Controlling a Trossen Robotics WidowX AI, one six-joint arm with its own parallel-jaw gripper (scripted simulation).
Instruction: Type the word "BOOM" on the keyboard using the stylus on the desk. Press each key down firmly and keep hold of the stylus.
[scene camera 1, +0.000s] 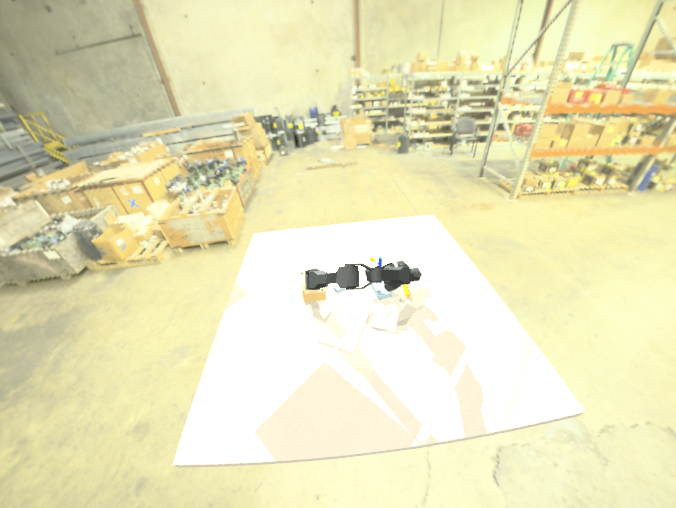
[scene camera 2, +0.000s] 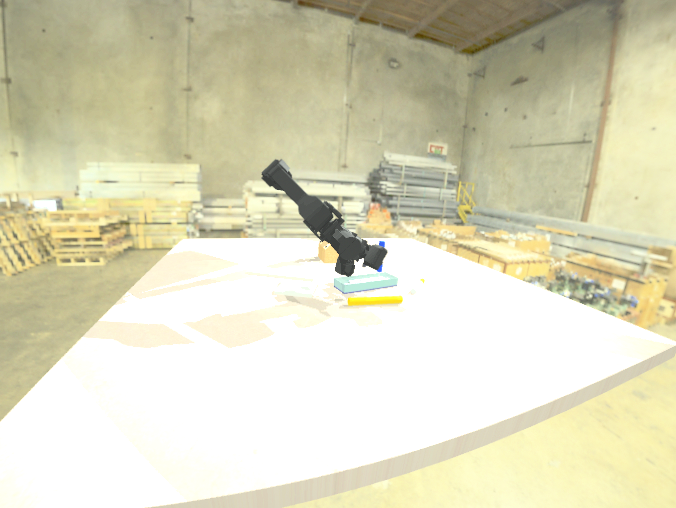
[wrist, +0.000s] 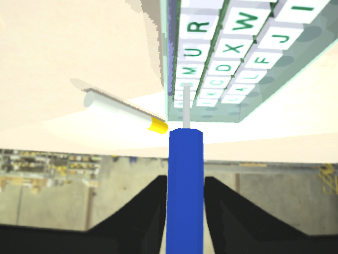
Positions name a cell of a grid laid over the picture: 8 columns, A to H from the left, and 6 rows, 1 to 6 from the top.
In view: my gripper (scene camera 2: E4).
My gripper also shows in the wrist view (wrist: E5).
